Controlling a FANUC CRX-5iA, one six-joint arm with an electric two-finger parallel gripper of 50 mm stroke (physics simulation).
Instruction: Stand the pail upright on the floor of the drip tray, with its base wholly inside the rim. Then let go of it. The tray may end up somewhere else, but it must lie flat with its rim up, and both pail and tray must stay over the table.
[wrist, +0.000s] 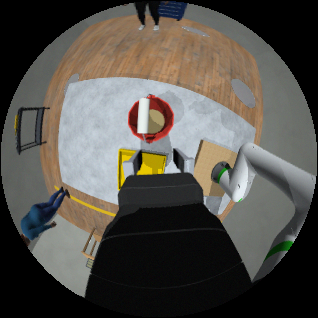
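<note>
The red pail stands upright on the grey table top, seen from above, ahead of the fingers. Its white handle grip lies across the left part of its mouth, and a tan round patch shows inside. The yellow drip tray lies flat, rim up, on the near side of the pail, partly hidden below by the gripper body. The pail is outside the tray. My gripper is open and empty, its fingertips seen over the tray area, one over the tray and the other beside its right edge.
A tan board under the robot's base lies to the right of the tray. The white arm reaches out at the right. The grey table top spreads around. A person stands at the lower left and another at the top, beyond the wooden floor.
</note>
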